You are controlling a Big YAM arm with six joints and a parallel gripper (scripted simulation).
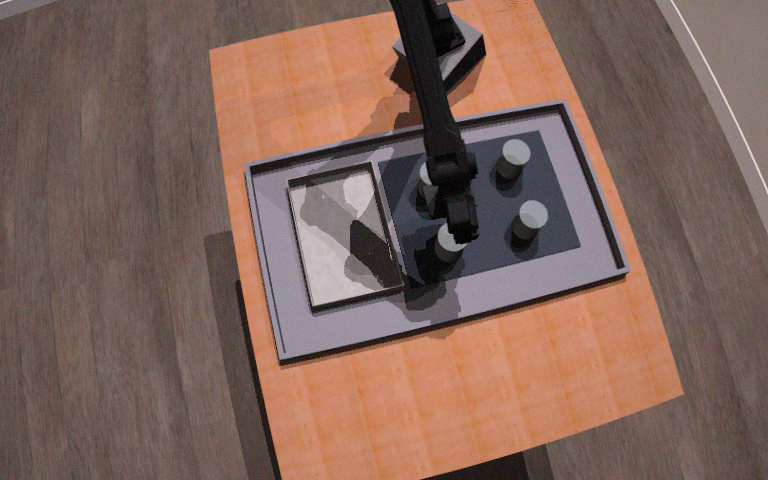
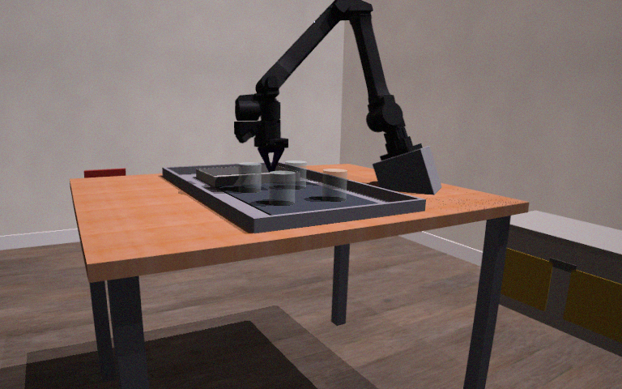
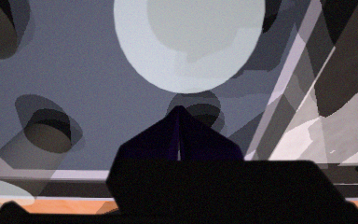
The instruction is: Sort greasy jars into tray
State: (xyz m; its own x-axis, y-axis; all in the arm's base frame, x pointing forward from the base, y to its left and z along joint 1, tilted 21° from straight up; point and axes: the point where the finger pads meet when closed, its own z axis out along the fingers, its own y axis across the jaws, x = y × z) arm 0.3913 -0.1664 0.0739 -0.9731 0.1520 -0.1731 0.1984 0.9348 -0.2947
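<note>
Right now my hand is 1 cm past the rimmed steel top, 1 cm to the left of it and 6 cm above it. The rest, counted from my hand: dark drying mat (10 cm to the left, 6 cm below); pale tray (6 cm behind, 21 cm to the right, 5 cm below).
</note>
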